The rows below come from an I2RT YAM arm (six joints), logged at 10 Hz.
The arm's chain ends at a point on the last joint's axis. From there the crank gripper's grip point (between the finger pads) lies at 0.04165 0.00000 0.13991 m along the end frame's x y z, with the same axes.
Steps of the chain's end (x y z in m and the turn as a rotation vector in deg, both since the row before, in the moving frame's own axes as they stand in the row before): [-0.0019, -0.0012, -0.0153, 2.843, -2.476, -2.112]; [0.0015, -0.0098, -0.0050, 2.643, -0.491, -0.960]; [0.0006, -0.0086, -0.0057, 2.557, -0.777, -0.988]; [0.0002, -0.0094, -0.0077, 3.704, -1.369, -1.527]
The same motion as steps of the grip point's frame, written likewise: [-0.0081, -0.0096, -0.0138, 2.843, -2.476, -2.112]; [0.0002, -0.0169, -0.0048, 2.643, -0.491, -0.960]; [-0.0014, -0.0156, -0.0053, 2.557, -0.777, -0.988]; [-0.0033, -0.0195, -0.0071, 3.704, -1.369, -1.527]
